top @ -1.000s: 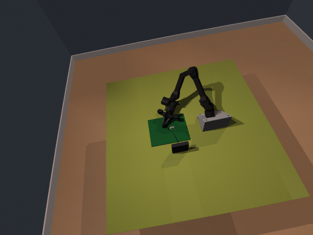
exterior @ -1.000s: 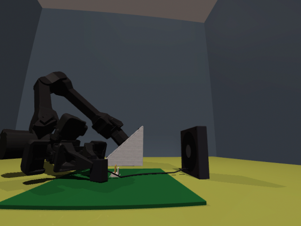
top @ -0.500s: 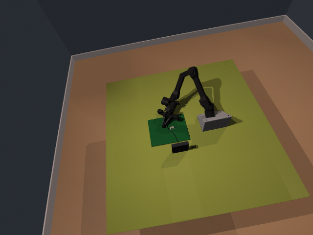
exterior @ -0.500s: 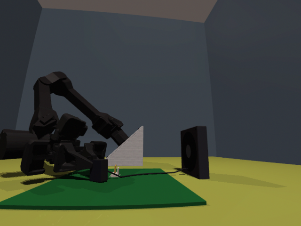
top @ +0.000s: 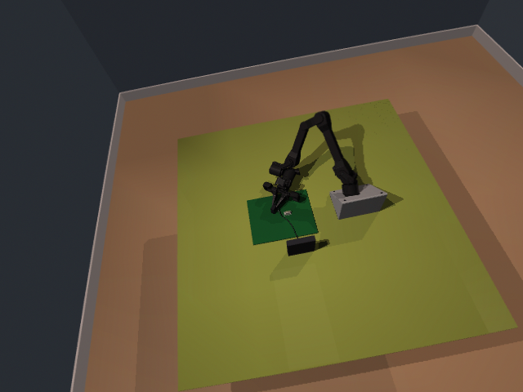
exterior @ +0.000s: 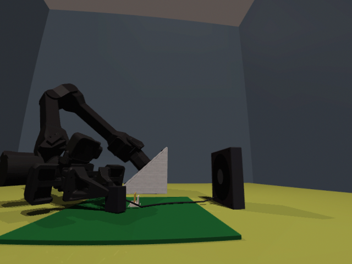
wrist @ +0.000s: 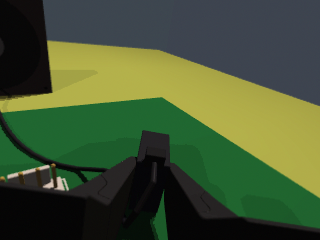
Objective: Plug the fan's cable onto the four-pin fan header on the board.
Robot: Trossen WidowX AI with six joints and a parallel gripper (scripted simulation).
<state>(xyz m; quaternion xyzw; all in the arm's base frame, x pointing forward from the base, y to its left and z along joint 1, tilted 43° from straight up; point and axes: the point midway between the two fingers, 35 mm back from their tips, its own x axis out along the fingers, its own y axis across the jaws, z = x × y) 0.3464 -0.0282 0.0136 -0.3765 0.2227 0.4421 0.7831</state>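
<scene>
Right now my gripper tip is 10 mm to the right of the black plug and 10 mm above it. Also, from my gripper tip: black fan (210 mm to the left, 100 mm behind, 30 mm above); then green board (50 mm below, 40 mm to the left, 30 mm behind); then white four-pin header (60 mm behind, 30 mm below, 20 mm to the left).
</scene>
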